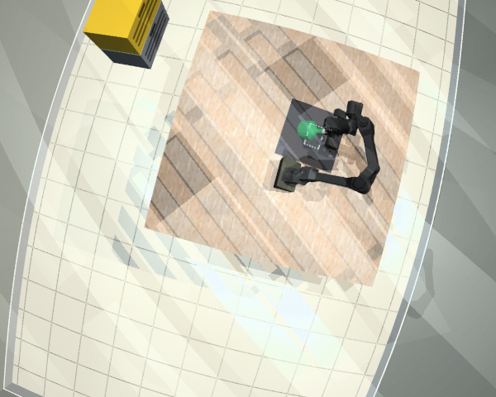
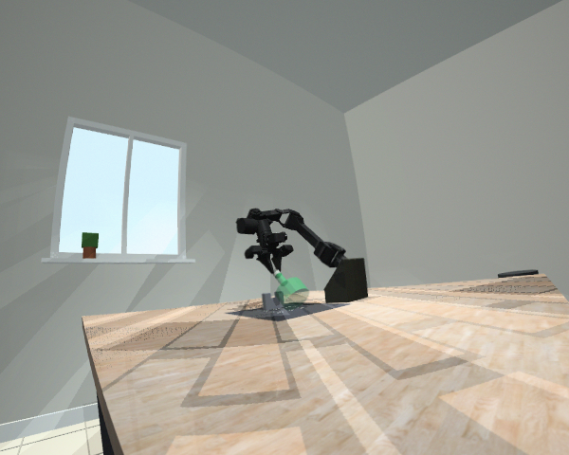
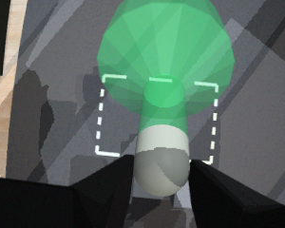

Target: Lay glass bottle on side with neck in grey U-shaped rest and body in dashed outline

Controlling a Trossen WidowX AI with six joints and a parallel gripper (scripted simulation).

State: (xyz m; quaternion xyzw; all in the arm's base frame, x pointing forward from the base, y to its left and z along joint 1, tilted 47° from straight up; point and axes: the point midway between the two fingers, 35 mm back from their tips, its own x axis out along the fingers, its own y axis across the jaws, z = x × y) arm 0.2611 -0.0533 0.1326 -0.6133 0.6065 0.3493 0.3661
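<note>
Now: the green glass bottle 40 mm to the left of my gripper tip and 30 mm below it. From my gripper tip the other things lie so: dark mat (40 mm to the left, 130 mm below).
</note>
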